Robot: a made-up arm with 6 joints.
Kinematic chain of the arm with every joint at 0, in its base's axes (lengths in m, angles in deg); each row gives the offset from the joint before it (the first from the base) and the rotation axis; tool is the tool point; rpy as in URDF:
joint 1: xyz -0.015 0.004 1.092 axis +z
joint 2: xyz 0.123 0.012 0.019 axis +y
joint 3: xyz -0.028 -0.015 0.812 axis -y
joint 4: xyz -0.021 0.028 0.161 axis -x
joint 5: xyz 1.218 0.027 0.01 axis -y
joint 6: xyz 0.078 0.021 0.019 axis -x
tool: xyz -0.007 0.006 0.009 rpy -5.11 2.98 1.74
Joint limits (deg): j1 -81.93..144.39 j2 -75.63..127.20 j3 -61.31..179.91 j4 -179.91..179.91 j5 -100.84..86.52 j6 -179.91..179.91
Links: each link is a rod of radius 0.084 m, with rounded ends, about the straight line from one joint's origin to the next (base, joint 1, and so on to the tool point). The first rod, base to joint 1, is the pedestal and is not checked.
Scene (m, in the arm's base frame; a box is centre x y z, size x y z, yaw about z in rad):
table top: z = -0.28
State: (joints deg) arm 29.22 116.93 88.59 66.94 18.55 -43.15
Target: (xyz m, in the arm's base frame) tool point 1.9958 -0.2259 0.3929
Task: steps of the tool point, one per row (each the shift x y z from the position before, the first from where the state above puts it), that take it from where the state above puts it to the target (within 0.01 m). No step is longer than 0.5 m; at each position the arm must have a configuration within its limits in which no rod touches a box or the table.
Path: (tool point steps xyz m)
1: 0.1998 -0.4095 0.0293
2: 0.0971 -0.4450 0.0318
3: -0.0109 -0.4535 0.0341

